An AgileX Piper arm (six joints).
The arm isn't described. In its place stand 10 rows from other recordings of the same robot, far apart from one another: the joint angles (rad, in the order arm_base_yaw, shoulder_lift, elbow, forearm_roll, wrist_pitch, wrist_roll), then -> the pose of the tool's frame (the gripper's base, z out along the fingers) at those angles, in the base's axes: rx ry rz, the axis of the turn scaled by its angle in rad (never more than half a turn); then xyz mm.
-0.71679, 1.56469, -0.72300, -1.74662, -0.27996, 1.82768 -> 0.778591, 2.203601, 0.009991, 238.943, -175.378, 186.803
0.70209, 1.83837, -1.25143, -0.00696, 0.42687, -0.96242 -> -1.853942, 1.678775, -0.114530, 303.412, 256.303, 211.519
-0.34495, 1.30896, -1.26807, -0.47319, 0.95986, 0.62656 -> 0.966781, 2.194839, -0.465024, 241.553, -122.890, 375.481
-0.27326, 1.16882, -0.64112, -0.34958, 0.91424, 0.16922 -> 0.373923, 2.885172, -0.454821, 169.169, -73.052, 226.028
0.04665, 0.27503, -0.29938, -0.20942, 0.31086, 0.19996 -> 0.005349, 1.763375, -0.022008, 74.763, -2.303, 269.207
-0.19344, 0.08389, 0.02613, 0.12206, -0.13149, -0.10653 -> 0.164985, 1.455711, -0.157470, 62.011, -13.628, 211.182
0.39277, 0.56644, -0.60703, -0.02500, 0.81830, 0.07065 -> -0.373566, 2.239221, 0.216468, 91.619, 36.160, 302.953
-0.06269, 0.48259, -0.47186, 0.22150, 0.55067, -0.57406 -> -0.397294, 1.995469, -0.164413, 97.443, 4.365, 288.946
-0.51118, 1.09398, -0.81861, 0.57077, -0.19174, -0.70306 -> 0.379926, 1.583379, -0.586739, 209.640, -128.331, 363.942
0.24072, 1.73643, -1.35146, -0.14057, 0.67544, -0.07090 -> -0.496775, 2.486774, -0.087665, 373.062, 83.371, 267.928
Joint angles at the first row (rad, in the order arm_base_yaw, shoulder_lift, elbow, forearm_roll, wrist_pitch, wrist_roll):
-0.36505, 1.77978, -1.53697, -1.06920, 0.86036, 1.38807
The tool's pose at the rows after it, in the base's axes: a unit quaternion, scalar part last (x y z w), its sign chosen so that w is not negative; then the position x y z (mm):
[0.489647 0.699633 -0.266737 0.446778 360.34 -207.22 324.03]
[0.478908 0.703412 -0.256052 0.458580 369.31 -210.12 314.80]
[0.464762 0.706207 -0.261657 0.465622 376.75 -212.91 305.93]
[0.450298 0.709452 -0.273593 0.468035 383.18 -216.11 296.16]
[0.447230 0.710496 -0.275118 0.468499 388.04 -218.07 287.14]
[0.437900 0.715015 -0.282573 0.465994 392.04 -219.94 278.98]
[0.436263 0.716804 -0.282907 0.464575 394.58 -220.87 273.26]
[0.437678 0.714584 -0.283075 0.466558 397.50 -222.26 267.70]
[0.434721 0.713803 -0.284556 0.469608 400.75 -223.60 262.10]
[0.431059 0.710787 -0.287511 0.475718 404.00 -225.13 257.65]
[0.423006 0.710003 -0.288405 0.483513 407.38 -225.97 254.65]
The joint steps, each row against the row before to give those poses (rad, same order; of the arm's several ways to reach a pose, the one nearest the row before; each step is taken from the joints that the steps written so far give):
-0.02216, 0.02385, -0.00003, 0.00002, -0.08569, 0.01277
-0.00413, 0.02846, 0.00001, -0.02962, -0.05587, 0.03409
0.00000, 0.02911, 0.00001, -0.05916, -0.02798, 0.03799
0.00000, 0.03066, -0.00002, -0.06488, -0.01347, 0.03496
-0.00001, 0.02460, 0.00002, -0.03350, -0.00983, 0.03424
0.00002, 0.02230, 0.00001, -0.03375, -0.00500, 0.01406
-0.00002, 0.01433, 0.00002, -0.01375, -0.00470, 0.01432
0.00002, 0.01653, -0.00200, -0.02519, -0.00249, 0.03347
-0.00002, 0.01698, -0.00145, -0.03330, -0.00595, 0.03244
0.00001, 0.01631, -0.00251, -0.04512, -0.00395, 0.04227
-0.00001, 0.01258, -0.00218, -0.04514, -0.01187, 0.03523

